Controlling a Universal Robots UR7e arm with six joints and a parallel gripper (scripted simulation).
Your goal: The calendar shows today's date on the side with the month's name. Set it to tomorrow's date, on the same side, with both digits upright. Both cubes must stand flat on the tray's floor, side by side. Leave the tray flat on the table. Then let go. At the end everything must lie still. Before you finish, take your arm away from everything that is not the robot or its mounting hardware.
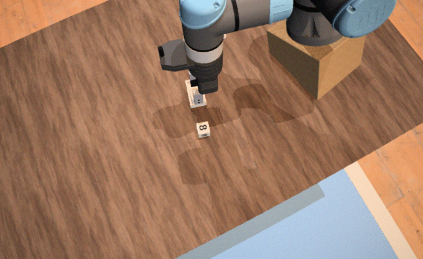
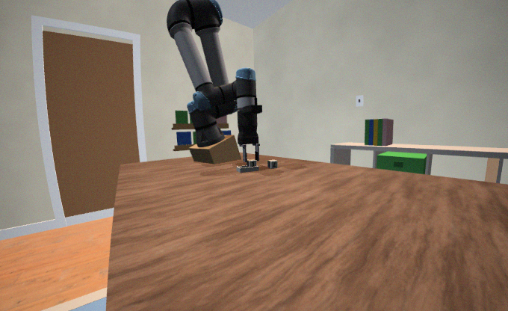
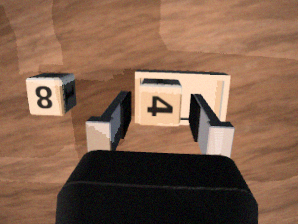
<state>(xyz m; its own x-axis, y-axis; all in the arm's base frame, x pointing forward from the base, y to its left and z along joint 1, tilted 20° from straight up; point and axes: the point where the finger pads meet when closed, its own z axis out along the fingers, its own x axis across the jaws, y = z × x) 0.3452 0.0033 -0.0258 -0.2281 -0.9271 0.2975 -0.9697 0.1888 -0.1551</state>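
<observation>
Right now the digit cube is 3 cm below my hand. From my hand the other things lie so: calendar tray: 2 cm to the right, 4 cm below.
</observation>
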